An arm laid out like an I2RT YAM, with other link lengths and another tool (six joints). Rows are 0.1 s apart.
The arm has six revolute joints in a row. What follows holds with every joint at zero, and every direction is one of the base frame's. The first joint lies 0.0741 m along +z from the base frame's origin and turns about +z. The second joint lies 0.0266 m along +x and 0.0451 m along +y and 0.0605 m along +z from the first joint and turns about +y. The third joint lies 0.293 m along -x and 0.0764 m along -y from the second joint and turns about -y. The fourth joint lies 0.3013 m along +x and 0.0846 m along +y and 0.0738 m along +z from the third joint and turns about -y. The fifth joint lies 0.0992 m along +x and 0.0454 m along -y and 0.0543 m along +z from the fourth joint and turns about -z. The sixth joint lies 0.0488 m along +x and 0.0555 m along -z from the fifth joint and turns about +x. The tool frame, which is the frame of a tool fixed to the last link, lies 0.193 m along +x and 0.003 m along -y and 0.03 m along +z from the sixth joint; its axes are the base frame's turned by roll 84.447, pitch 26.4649 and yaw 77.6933 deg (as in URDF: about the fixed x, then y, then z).
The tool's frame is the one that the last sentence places.
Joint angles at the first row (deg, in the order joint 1, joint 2, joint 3, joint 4, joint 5, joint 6):
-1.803, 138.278, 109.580, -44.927, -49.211, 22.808
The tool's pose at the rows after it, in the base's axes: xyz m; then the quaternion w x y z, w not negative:
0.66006, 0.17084, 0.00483, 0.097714, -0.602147, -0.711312, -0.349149
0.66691, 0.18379, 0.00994, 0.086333, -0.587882, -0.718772, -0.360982
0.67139, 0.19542, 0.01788, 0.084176, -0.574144, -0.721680, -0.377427
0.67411, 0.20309, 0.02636, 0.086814, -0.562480, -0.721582, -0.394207
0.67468, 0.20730, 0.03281, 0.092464, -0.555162, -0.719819, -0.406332
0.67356, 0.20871, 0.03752, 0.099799, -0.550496, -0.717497, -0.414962
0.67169, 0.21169, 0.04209, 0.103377, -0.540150, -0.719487, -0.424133
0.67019, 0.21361, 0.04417, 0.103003, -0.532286, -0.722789, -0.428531
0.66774, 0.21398, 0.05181, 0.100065, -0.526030, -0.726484, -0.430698
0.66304, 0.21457, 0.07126, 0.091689, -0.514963, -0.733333, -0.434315
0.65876, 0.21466, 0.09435, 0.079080, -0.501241, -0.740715, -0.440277
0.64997, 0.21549, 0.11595, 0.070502, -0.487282, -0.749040, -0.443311
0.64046, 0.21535, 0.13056, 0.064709, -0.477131, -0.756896, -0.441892
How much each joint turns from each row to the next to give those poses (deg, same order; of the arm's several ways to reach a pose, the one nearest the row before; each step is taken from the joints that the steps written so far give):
0.874, 0.000, 0.001, 2.862, 0.000, 0.152
1.114, 0.000, 0.000, 2.448, -0.044, 0.066
0.679, -0.001, -0.002, 2.013, -1.267, 0.154
0.218, 0.000, -0.001, 1.486, -1.793, 0.087
-0.022, 0.002, 0.004, 0.742, -1.639, 0.109
-0.219, -0.001, -0.001, 0.087, -1.508, -0.088
-0.065, 0.000, -0.002, -0.021, -1.377, -1.005
0.021, -0.023, 0.000, -0.175, -0.568, -1.050
-0.021, -0.786, -0.001, -0.982, -0.153, -1.092
0.021, -2.076, 0.002, -2.057, 0.021, -1.793
-0.021, -2.382, 0.002, -1.858, 0.044, -1.945
0.022, -2.427, -0.003, -2.796, -0.021, -2.425
0.000, -1.901, 0.022, -2.906, 0.262, -2.339

